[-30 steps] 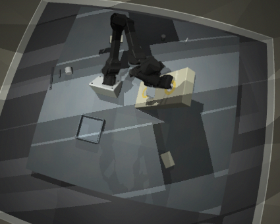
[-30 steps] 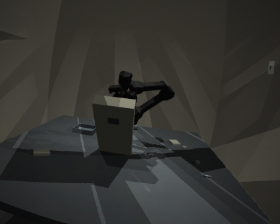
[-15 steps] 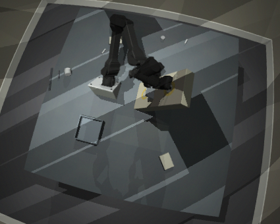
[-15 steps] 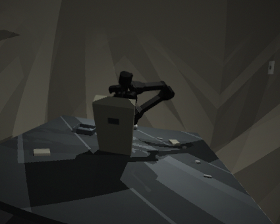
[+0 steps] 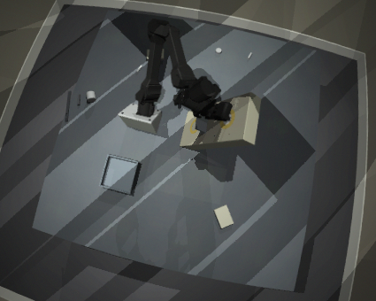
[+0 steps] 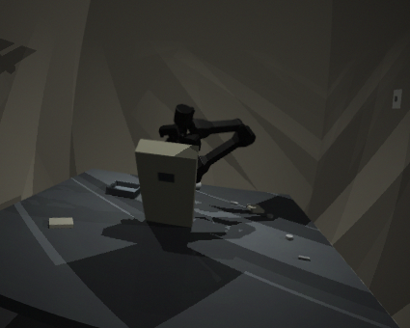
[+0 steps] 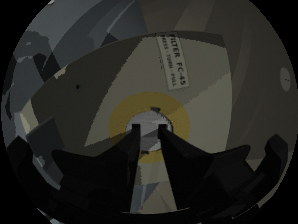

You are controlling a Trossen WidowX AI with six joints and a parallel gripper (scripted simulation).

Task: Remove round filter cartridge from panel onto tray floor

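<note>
The round filter cartridge is 1 cm below my gripper tip and 1 cm ahead of it. The rest, counted from my gripper tip: tray (41 cm behind, 28 cm to the right, 24 cm below); then beige service panel (8 cm below, 3 cm behind).
</note>
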